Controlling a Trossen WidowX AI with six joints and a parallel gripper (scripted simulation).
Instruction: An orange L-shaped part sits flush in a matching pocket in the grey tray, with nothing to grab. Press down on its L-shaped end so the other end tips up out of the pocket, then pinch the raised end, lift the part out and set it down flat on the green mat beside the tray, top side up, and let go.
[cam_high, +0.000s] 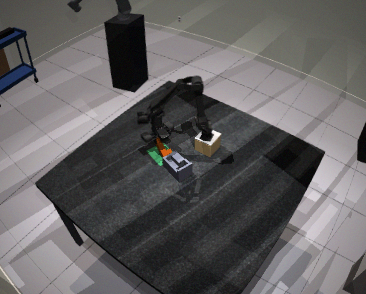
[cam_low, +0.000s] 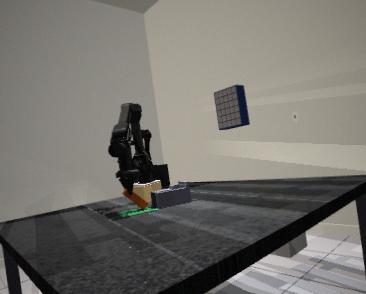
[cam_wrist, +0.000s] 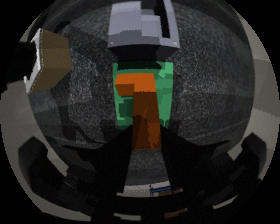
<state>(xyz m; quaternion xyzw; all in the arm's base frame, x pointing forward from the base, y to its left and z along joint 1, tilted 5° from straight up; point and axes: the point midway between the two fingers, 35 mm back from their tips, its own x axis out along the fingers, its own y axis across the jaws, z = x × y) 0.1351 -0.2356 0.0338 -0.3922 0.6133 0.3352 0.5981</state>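
My gripper tip is 4 cm to the right of the orange L-shaped part and 3 cm above it. Round my gripper tip: green mat (9 cm below, 2 cm to the left, 1 cm ahead).
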